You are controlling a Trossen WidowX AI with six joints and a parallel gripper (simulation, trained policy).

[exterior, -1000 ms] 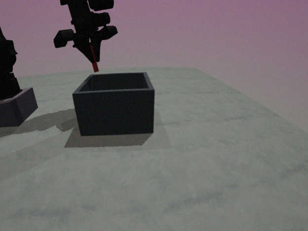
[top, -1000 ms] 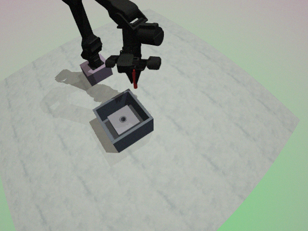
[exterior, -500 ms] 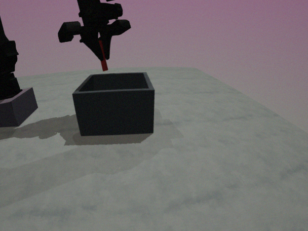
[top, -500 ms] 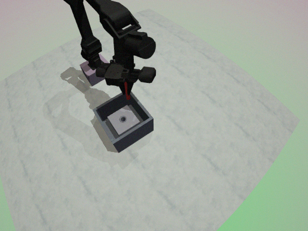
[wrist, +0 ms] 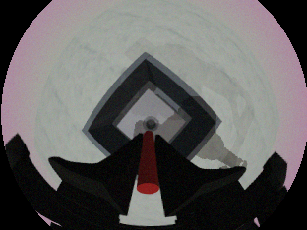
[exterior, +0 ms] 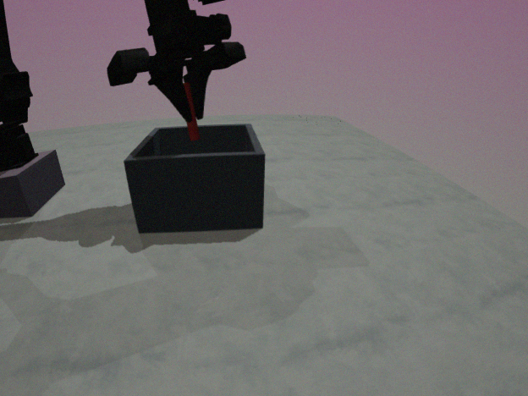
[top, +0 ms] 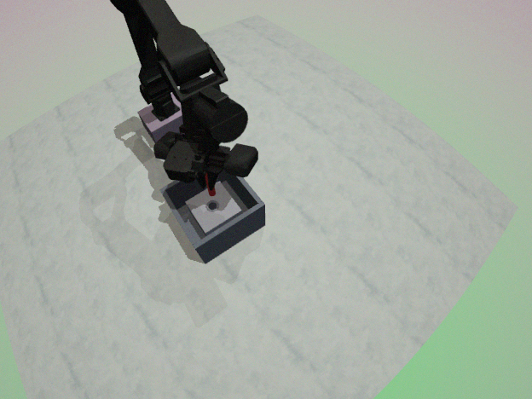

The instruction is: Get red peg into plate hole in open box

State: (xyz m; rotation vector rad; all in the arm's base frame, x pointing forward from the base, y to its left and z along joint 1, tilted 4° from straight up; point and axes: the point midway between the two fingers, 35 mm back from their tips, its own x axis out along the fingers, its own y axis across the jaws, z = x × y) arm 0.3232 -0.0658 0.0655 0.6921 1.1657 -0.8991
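Now: the red peg 1 cm behind my gripper tip, 1 cm to the left of it and 1 cm above it. Round my gripper tip: dark box: 9 cm below; plate: 8 cm below.
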